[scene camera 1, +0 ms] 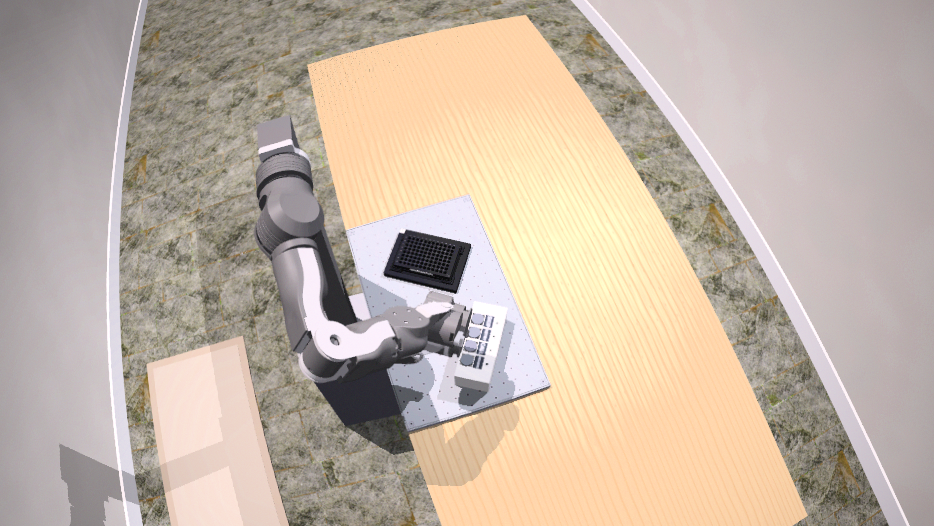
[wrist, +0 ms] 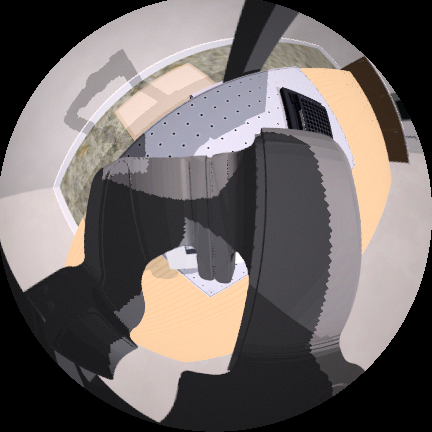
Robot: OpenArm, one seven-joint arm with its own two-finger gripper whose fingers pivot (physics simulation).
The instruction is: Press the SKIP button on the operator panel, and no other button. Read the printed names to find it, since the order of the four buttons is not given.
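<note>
The operator panel [scene camera 1: 473, 380] is a white box on the perforated plate, with a column of round grey buttons [scene camera 1: 470, 346] and small dark labels beside them. The printed names are too small to read, so I cannot tell which button is SKIP. A small part of the panel [wrist: 184, 262] shows behind the fingers in the wrist view. My gripper [scene camera 1: 458, 345] [wrist: 219, 219] is shut and empty, with its fingers together. In the scene view it is at the panel's left side, close to the button column. Its height above the panel and any contact are hard to tell.
A black rack with a grid of holes [scene camera 1: 428, 254] [wrist: 315, 116] lies on the perforated grey plate [scene camera 1: 418, 418] [wrist: 200, 117], behind the panel. The plate sits on the wooden table [scene camera 1: 588, 261] [wrist: 195, 325]. A pale bench [scene camera 1: 196, 405] [wrist: 155, 107] stands at the left.
</note>
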